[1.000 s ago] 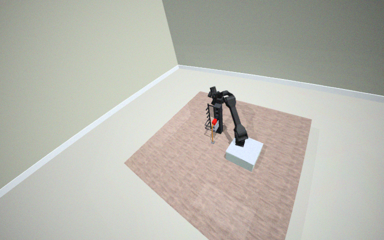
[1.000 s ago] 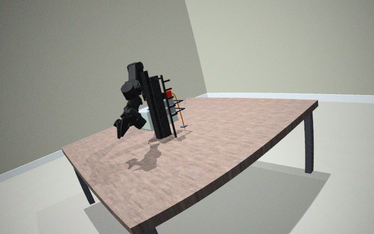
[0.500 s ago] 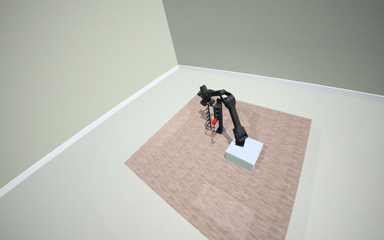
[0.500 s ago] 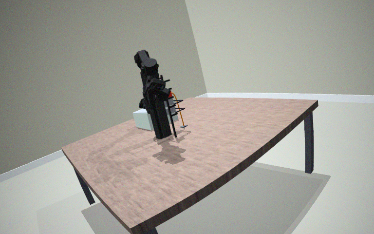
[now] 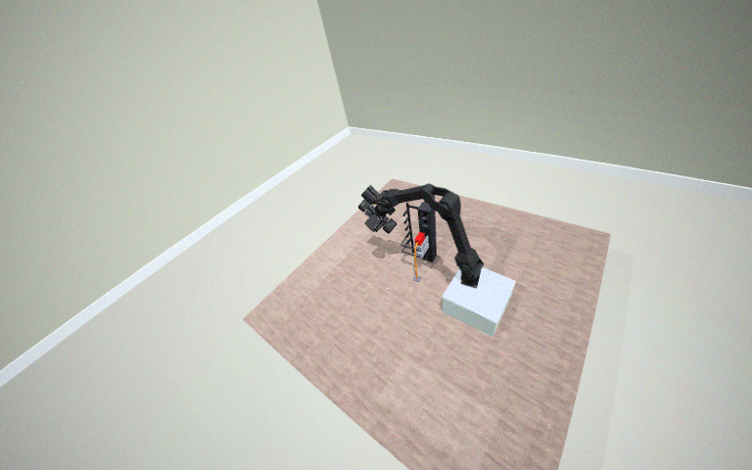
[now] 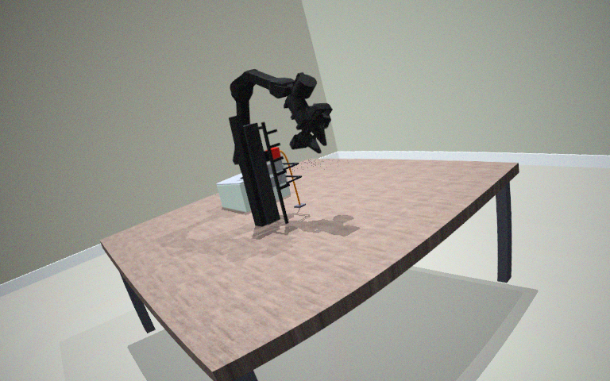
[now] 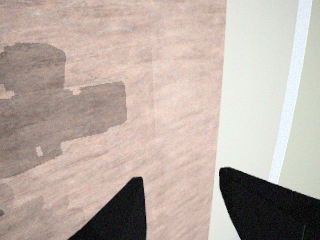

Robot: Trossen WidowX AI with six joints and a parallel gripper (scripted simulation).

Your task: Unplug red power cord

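Now: the red plug 250 mm behind my gripper tip and 30 mm to the left of it. Round my gripper tip: grey anchor: 240 mm behind, 210 mm below, 110 mm to the left.
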